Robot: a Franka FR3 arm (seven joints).
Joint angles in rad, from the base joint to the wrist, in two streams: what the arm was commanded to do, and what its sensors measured. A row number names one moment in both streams.
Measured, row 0:
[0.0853, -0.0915, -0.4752, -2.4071, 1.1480, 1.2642, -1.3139]
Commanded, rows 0 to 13:
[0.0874, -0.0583, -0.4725, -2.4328, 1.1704, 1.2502, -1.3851]
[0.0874, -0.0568, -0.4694, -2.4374, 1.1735, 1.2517, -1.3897]
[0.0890, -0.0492, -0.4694, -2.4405, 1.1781, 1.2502, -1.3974]
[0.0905, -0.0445, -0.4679, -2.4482, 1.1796, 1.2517, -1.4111]
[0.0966, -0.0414, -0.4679, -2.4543, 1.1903, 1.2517, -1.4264]
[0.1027, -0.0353, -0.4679, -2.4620, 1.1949, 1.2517, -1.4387]
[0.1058, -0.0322, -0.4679, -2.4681, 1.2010, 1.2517, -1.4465]
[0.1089, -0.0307, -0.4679, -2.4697, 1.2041, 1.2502, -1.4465]
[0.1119, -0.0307, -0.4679, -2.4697, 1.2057, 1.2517, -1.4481]
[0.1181, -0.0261, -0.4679, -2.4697, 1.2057, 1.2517, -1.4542]
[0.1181, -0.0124, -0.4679, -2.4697, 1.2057, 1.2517, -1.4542]
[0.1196, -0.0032, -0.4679, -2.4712, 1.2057, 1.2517, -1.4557]
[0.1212, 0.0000, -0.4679, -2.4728, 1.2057, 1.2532, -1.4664]
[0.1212, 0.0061, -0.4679, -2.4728, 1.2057, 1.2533, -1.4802]
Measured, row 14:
[0.1141, -0.0171, -0.4672, -2.4583, 1.1796, 1.2625, -1.4342]
